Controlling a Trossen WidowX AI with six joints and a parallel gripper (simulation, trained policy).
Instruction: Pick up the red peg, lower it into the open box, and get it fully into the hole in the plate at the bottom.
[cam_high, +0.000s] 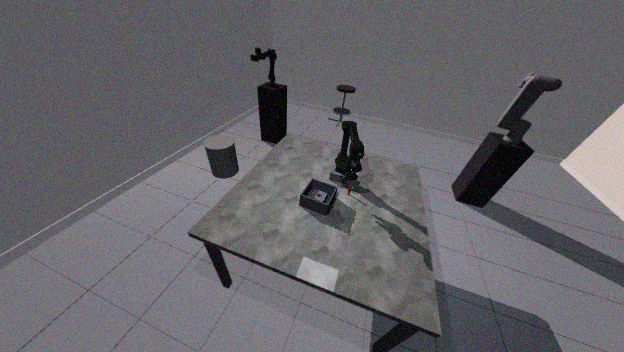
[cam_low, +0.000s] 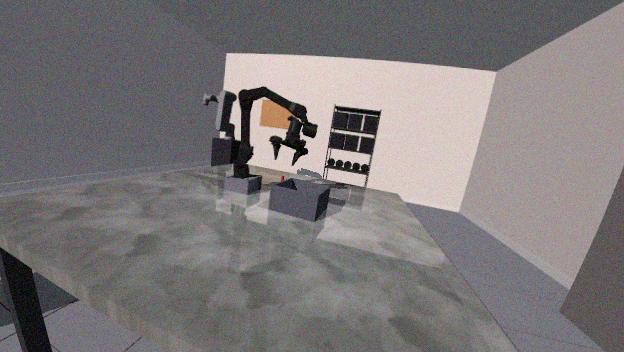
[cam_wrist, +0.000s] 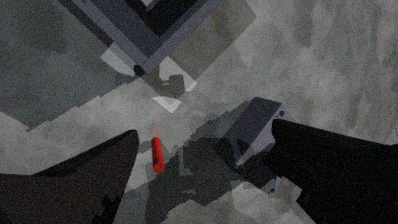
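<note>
Right now my gripper tip is 3 cm past the red peg, 7 cm to the right of it and 12 cm above it. The rest, counted from my gripper tip: dark box: 14 cm ahead, 10 cm to the right, 13 cm below.
</note>
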